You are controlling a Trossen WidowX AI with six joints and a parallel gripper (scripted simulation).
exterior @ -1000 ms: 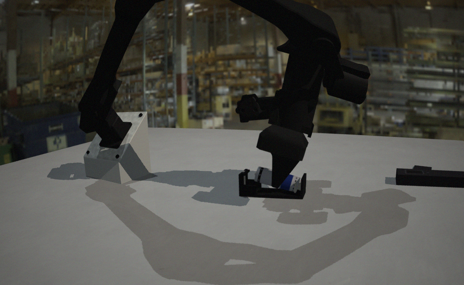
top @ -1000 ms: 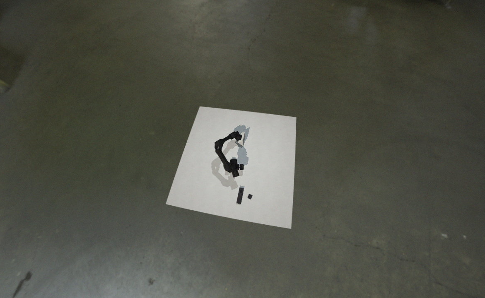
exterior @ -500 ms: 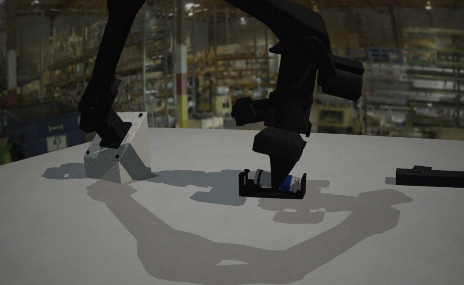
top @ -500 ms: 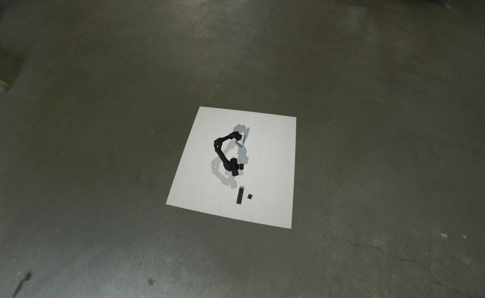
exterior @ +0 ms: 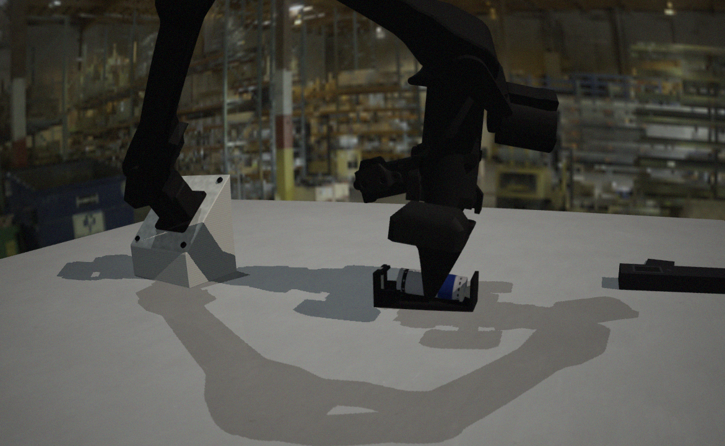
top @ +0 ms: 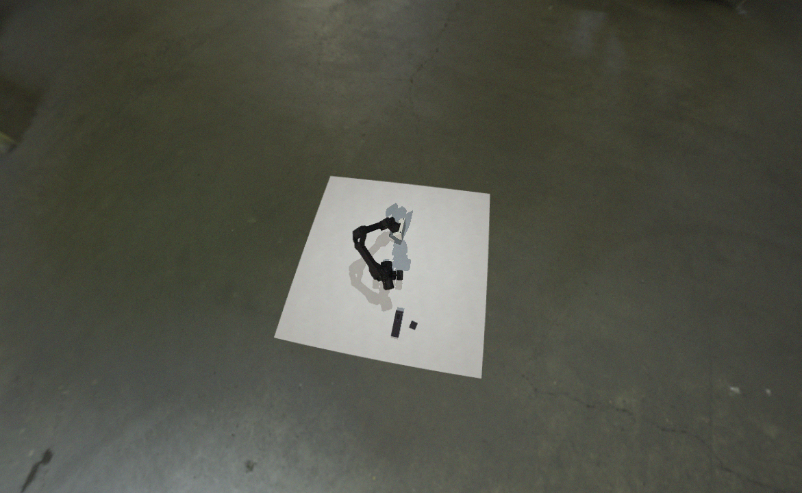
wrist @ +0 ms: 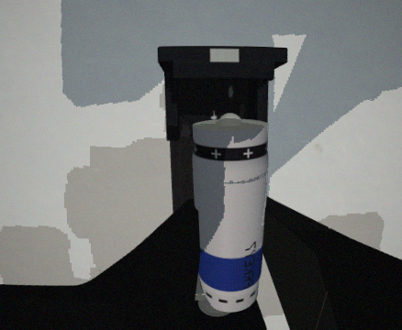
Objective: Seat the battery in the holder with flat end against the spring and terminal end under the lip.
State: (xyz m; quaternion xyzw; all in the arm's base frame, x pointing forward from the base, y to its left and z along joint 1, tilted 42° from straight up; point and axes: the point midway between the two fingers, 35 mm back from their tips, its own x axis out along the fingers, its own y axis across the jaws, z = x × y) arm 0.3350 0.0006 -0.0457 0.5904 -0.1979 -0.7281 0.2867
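Now: gripper tip 1 cm below the battery. From my gripper tip the other things lie so: long black block (28 cm ahead, 12 cm to the left); small black square (27 cm ahead, 22 cm to the left, 1 cm below).
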